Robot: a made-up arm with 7 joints.
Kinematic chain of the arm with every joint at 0, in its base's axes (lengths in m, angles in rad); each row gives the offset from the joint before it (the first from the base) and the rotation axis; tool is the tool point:
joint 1: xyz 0 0 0.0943 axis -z
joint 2: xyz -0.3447 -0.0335 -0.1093 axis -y
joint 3: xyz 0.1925 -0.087 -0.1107 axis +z
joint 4: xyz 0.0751 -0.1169 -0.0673 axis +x
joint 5: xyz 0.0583 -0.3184 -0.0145 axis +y
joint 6: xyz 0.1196 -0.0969 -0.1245 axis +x
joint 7: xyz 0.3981 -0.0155 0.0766 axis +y
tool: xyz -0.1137 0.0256 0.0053
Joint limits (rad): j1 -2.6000..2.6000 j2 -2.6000..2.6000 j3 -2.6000..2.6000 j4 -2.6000..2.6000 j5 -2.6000..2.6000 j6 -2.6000..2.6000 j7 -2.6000..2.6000
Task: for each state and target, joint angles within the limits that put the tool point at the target. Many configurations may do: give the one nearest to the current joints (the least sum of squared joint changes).
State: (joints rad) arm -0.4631 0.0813 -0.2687 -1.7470 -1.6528 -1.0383 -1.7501
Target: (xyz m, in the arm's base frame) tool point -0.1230 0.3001 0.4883
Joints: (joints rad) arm -0.3629 0.7009 -0.0231 -1.7418 -1.3909 -1.0596 -1.9357
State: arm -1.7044 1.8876 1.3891 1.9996 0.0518 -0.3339 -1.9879
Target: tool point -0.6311 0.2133 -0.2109
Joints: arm -1.5986 0.9488 1.6685 1.7283 -0.2516 -0.3757 -2.3682
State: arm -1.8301 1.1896 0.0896 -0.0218 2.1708 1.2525 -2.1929
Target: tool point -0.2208 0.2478 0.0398
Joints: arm -2.1340 1.7418 -0.1707 1.2255 2.1682 1.2653 -1.9021
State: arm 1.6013 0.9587 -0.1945 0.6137 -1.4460 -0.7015 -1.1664
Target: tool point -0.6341 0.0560 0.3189
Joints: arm 1.8379 0.2502 0.1644 0.0773 -1.6060 -0.6778 -0.7500
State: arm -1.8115 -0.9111 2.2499 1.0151 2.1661 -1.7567 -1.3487
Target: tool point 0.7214 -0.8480 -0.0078
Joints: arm -1.9662 -1.6140 2.0857 1.3700 1.8068 -1.7749 -1.4637
